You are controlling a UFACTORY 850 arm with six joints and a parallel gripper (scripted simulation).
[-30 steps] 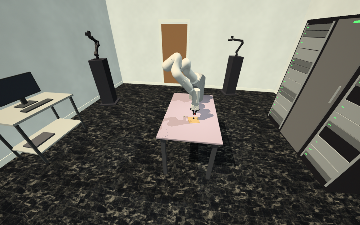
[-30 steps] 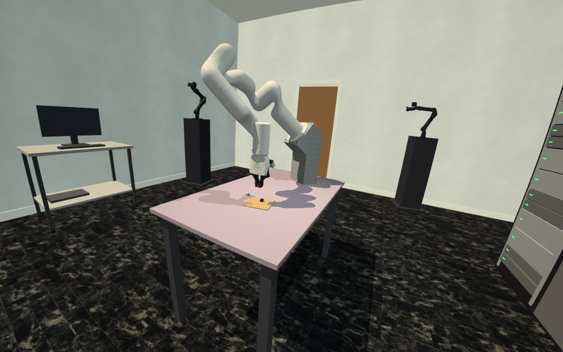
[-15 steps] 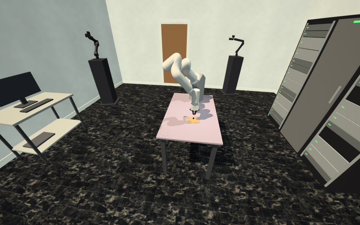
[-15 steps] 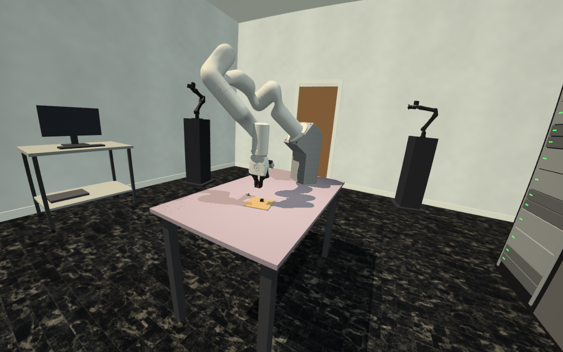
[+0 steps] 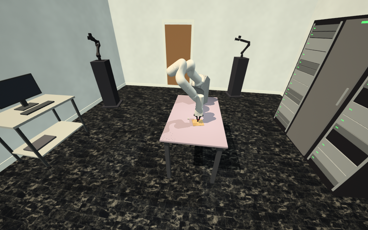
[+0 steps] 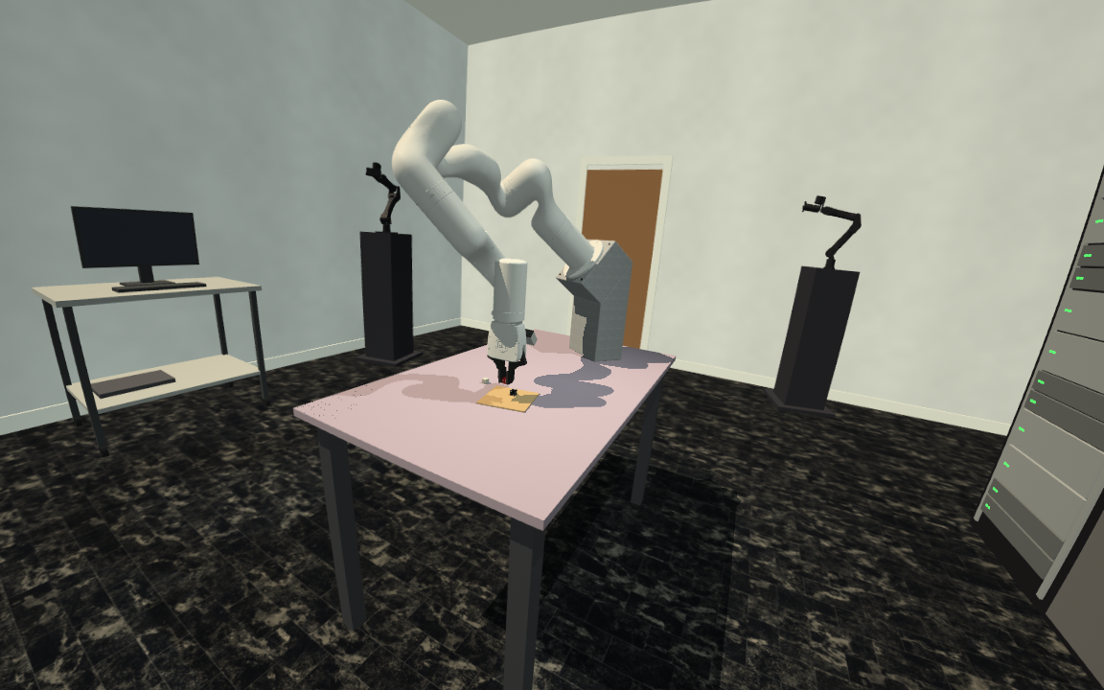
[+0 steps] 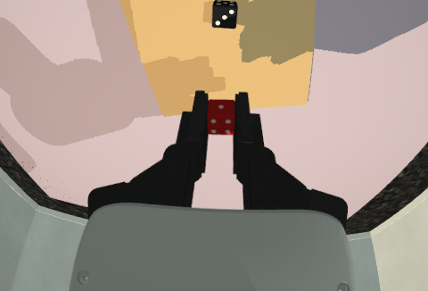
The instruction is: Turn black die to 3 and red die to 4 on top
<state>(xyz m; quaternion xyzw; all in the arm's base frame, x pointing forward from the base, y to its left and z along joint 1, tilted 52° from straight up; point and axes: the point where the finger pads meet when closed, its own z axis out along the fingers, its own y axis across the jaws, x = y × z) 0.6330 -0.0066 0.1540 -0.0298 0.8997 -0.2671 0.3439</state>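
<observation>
Now: the mat 8 cm below my hand and 2 cm behind it. Round my hand: red die (1 cm below); then white die (11 cm to the right, 11 cm behind, 7 cm below); then black die (7 cm below, 5 cm behind, 1 cm to the left).
</observation>
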